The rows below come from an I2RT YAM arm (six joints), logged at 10 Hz.
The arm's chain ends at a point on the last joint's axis. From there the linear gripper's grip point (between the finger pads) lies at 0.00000 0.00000 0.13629 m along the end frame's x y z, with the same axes.
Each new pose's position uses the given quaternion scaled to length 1; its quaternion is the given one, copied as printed.
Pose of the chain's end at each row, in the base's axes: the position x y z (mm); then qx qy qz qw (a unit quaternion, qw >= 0):
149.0 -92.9 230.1 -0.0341 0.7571 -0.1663 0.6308
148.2 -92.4 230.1 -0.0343 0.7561 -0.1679 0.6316
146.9 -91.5 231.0 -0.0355 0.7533 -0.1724 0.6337
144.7 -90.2 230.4 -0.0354 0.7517 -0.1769 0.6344
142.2 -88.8 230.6 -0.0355 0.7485 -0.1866 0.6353
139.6 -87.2 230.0 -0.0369 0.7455 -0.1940 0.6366
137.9 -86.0 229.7 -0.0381 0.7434 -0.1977 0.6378
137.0 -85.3 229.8 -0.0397 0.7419 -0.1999 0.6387
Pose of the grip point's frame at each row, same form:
280.7 -121.4 209.8 -0.0341 0.7571 -0.1663 0.6308
279.9 -121.1 210.2 -0.0343 0.7561 -0.1679 0.6316
278.7 -120.8 212.3 -0.0355 0.7533 -0.1724 0.6337
276.4 -120.3 212.3 -0.0354 0.7517 -0.1769 0.6344
273.6 -120.7 213.8 -0.0355 0.7485 -0.1866 0.6353
270.9 -120.2 214.4 -0.0369 0.7455 -0.1940 0.6366
269.2 -119.4 215.0 -0.0381 0.7434 -0.1977 0.6378
268.3 -118.8 215.6 -0.0397 0.7419 -0.1999 0.6387

